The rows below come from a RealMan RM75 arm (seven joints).
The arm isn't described. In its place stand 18 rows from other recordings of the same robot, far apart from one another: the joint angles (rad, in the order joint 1, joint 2, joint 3, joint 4, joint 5, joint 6, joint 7), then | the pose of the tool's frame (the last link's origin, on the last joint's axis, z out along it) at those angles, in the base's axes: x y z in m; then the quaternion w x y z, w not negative.
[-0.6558, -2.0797, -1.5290, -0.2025, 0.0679, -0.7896, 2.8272] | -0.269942 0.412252 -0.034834 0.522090 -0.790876 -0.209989 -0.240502
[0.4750, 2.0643, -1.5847, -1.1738, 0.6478, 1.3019, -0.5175] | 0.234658 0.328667 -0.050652 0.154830 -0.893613 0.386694 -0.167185
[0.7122, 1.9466, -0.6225, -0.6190, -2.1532, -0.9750, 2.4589] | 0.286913 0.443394 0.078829 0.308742 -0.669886 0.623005 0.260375
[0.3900, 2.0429, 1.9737, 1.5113, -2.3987, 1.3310, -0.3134] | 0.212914 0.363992 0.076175 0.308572 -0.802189 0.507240 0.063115
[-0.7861, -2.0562, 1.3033, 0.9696, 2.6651, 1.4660, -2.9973] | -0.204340 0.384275 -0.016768 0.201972 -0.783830 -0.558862 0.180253
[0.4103, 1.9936, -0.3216, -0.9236, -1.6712, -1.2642, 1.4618] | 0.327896 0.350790 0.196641 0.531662 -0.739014 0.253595 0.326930
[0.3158, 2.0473, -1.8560, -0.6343, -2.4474, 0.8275, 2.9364] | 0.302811 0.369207 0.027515 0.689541 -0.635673 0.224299 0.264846
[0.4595, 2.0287, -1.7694, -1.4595, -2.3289, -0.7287, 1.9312] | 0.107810 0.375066 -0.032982 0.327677 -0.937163 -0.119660 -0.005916
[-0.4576, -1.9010, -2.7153, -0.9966, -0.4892, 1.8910, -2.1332] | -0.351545 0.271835 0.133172 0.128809 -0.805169 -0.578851 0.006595
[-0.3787, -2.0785, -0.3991, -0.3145, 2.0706, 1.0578, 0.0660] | -0.310661 0.293040 -0.083237 0.523266 -0.796273 -0.197868 -0.230197
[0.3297, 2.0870, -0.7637, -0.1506, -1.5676, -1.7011, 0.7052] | 0.290021 0.229547 -0.046739 0.216582 -0.861504 0.171226 0.426127
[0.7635, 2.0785, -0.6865, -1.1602, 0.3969, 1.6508, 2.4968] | 0.224709 0.387800 0.075072 0.045419 0.512079 0.830907 0.212851
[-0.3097, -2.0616, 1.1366, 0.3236, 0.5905, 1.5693, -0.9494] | -0.291775 0.300474 0.046554 0.401443 -0.679154 -0.231067 -0.569387
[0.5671, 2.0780, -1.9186, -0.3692, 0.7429, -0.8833, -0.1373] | 0.269984 0.408794 0.000677 0.657366 -0.670940 0.205145 0.274998
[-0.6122, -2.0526, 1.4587, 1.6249, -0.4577, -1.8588, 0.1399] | -0.149002 0.326128 0.032479 0.219296 -0.842497 -0.437091 0.225965
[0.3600, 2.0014, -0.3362, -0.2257, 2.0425, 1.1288, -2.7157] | 0.407994 0.312268 0.095503 0.685010 -0.645527 0.243005 0.234531
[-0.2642, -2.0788, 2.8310, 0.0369, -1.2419, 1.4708, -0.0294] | -0.360594 0.248566 -0.001417 0.635223 -0.715993 -0.134649 -0.256350
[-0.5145, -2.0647, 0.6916, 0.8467, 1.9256, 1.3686, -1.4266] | -0.261314 0.372088 0.051779 0.278487 -0.916407 -0.188474 -0.217073
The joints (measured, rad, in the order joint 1, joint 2, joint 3, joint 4, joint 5, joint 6, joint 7), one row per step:
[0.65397 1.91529 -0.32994 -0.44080 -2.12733 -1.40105 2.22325]
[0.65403 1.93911 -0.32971 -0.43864 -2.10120 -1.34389 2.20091]
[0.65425 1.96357 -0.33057 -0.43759 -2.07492 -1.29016 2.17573]
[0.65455 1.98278 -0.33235 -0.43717 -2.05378 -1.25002 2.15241]
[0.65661 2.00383 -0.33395 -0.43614 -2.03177 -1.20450 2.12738]
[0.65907 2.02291 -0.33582 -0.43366 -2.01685 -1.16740 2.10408]
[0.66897 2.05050 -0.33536 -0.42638 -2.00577 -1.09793 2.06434]
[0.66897 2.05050 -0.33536 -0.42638 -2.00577 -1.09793 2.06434]
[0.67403 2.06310 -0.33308 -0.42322 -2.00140 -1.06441 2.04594]
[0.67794 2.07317 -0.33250 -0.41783 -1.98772 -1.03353 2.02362]
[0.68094 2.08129 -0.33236 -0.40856 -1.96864 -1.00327 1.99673]
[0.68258 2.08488 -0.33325 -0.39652 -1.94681 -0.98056 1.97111]
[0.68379 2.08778 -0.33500 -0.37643 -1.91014 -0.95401 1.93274]
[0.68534 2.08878 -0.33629 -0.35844 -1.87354 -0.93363 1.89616]
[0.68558 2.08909 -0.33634 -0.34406 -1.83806 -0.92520 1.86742]
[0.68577 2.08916 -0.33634 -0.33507 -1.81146 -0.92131 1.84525]
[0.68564 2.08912 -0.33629 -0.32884 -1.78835 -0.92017 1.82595]
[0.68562 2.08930 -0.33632 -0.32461 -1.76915 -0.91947 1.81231]
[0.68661 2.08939 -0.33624 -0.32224 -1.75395 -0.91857 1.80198]
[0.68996 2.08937 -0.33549 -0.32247 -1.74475 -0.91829 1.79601]
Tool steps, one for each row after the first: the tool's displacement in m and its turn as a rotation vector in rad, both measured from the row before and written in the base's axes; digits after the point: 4 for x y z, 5 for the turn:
[0.0009 0.0040 -0.0075 0.04129 -0.00346 -0.02042]
[0.0004 0.0033 -0.0077 0.03810 -0.00500 -0.01769]
[0.0000 0.0022 -0.0061 0.02837 -0.00631 -0.01102]
[-0.0003 0.0027 -0.0068 0.02947 -0.00803 -0.01372]
[-0.0006 0.0015 -0.0073 0.01878 -0.00890 -0.00986]
[-0.0006 0.0036 -0.0116 0.02591 -0.02957 -0.01912]
[0.0000 0.0000 0.0000 0.00000 0.00000 0.00000]
[-0.0001 0.0017 -0.0050 0.01263 -0.01456 -0.01074]
[-0.0001 0.0017 -0.0039 0.01657 -0.01131 -0.00869]
[0.0003 0.0014 -0.0036 0.01792 -0.01028 -0.00866]
[0.0006 0.0010 -0.0023 0.01587 -0.00617 -0.00655]
[0.0009 0.0009 -0.0028 0.02226 -0.00407 -0.00783]
[0.0005 0.0011 -0.0015 0.02180 -0.00274 -0.00502]
[-0.0001 0.0006 -0.0005 0.01973 0.00626 -0.00170]
[-0.0003 0.0006 0.0002 0.01555 0.00386 0.00087]
[-0.0004 0.0005 0.0006 0.01423 0.00317 0.00235]
[-0.0004 0.0005 0.0006 0.01199 0.00420 0.00107]
[-0.0006 0.0008 0.0008 0.01033 0.00290 0.00139]
[-0.0015 0.0015 0.0011 0.00789 0.00139 0.00375]

